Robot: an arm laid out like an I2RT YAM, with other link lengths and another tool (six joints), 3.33 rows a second.
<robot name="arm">
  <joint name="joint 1" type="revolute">
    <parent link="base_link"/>
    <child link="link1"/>
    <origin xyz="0 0 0.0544"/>
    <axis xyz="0 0 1"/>
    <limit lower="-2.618" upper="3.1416"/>
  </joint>
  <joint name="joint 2" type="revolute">
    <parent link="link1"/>
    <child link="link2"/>
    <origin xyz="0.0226 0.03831 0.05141"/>
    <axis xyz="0 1 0"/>
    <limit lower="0" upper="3.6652"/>
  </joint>
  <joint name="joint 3" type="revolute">
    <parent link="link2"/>
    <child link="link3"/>
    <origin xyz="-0.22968 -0.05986 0"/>
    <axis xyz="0 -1 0"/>
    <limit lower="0" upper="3.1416"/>
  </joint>
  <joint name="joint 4" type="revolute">
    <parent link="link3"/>
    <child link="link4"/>
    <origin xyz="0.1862 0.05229 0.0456"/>
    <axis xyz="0 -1 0"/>
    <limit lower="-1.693" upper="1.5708"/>
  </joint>
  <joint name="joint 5" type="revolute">
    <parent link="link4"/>
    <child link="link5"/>
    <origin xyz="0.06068 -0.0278 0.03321"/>
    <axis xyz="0 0 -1"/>
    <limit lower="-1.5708" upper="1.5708"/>
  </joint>
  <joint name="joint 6" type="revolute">
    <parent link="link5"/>
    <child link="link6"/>
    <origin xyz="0.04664 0 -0.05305"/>
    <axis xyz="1 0 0"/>
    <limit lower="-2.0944" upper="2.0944"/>
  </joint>
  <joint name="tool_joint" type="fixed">
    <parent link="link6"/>
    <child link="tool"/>
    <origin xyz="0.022 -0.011 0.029" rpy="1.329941 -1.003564 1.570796"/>
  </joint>
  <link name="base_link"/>
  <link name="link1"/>
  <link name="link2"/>
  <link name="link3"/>
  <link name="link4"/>
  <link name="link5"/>
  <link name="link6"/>
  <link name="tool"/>
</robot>
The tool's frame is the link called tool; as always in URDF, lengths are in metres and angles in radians.
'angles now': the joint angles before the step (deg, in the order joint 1, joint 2, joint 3, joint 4, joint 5, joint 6). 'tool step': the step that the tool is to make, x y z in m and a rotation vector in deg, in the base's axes. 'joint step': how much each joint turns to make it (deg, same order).
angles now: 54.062 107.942 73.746 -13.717 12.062 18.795
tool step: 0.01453 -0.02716 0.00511 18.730 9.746 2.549
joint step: -8.268 -5.809 -7.913 10.110 -21.285 6.601
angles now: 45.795 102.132 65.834 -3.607 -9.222 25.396
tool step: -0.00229 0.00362 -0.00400 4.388 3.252 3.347
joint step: -0.530 0.261 -1.319 2.813 -6.417 1.761
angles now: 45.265 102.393 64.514 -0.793 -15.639 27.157
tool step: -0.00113 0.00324 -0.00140 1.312 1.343 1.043
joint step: 0.176 0.439 0.085 0.619 -1.848 0.968
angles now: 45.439 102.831 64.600 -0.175 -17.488 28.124
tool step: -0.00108 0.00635 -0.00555 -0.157 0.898 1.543
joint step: 0.615 1.582 0.701 0.087 -1.058 -0.174
